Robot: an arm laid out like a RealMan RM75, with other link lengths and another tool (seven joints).
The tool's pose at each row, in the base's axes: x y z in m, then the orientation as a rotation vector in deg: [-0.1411, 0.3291, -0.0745, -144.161, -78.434, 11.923]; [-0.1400, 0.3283, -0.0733, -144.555, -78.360, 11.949]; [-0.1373, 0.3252, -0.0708, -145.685, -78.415, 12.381]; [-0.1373, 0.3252, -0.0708, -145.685, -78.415, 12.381]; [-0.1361, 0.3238, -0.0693, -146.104, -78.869, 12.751]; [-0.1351, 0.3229, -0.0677, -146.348, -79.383, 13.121]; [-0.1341, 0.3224, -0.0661, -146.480, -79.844, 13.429]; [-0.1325, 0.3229, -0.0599, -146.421, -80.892, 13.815]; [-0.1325, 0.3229, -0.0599, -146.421, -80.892, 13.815]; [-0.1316, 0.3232, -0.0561, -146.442, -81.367, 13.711]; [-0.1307, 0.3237, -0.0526, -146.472, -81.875, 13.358]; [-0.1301, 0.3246, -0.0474, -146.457, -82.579, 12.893]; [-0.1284, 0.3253, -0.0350, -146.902, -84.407, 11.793]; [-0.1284, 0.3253, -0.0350, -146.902, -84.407, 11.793]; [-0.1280, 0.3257, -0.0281, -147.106, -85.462, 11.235]
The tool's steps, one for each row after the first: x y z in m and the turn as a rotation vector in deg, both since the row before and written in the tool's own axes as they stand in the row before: [-0.0001, 0.0009, -0.0016, -0.272, -0.124, 0.195]; [-0.0011, 0.0030, -0.0036, -0.802, -0.660, 0.440]; [0.0000, 0.0000, 0.0000, 0.000, 0.000, 0.000]; [-0.0005, 0.0013, -0.0019, -0.431, -0.502, -0.063]; [-0.0002, 0.0008, -0.0019, -0.320, -0.460, -0.163]; [0.0001, 0.0006, -0.0018, -0.227, -0.369, -0.181]; [0.0011, -0.0006, -0.0063, -0.319, -0.522, -0.573]; [0.0000, 0.0000, 0.0000, 0.000, 0.000, 0.000]; [0.0006, -0.0004, -0.0039, -0.255, -0.079, -0.262]; [0.0008, -0.0004, -0.0035, -0.343, 0.063, -0.295]; [0.0009, -0.0013, -0.0051, -0.427, 0.090, -0.427]; [0.0010, -0.0020, -0.0123, -1.462, -0.012, -0.903]; [0.0000, 0.0000, 0.0000, 0.000, 0.000, 0.000]; [0.0003, -0.0014, -0.0068, -0.787, -0.042, -0.531]
